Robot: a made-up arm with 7 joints.
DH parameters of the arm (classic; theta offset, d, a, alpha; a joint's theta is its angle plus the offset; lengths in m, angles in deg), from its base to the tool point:
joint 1: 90 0.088 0.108 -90
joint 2: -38.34 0 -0.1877 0
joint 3: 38.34 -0.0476 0.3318 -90
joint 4: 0 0.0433 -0.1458 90
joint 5: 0 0.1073 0.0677 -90
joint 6: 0 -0.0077 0.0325 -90
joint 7: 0 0.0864 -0.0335 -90
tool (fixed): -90 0.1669 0 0
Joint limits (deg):
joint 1: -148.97..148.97
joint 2: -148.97..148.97
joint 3: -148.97..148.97
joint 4: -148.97..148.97
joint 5: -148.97..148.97
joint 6: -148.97..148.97
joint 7: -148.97..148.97
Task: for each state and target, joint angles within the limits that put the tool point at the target. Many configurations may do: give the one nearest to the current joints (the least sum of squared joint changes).
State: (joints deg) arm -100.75 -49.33 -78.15 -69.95 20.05 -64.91 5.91
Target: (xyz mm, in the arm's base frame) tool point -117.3 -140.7 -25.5
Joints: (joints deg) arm -69.91 -67.26 -79.53 -69.77 -2.92 -50.88 18.33
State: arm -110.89 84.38 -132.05 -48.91 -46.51 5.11 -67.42
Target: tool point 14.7 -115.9 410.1
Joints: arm -98.54 88.25 -109.53 -13.70 -65.34 19.52 -36.97
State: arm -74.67 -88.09 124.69 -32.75 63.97 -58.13 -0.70
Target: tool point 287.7 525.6 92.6
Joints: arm -37.02 -115.70 97.24 -44.55 42.17 -66.17 -10.17
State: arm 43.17 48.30 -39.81 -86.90 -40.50 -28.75 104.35
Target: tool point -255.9 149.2 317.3
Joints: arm 83.44 43.99 -80.72 -108.65 -44.79 -46.87 93.58
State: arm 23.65 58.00 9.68 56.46 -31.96 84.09 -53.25
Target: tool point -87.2 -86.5 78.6
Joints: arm 29.98 75.99 16.69 46.12 -47.34 97.22 -57.00
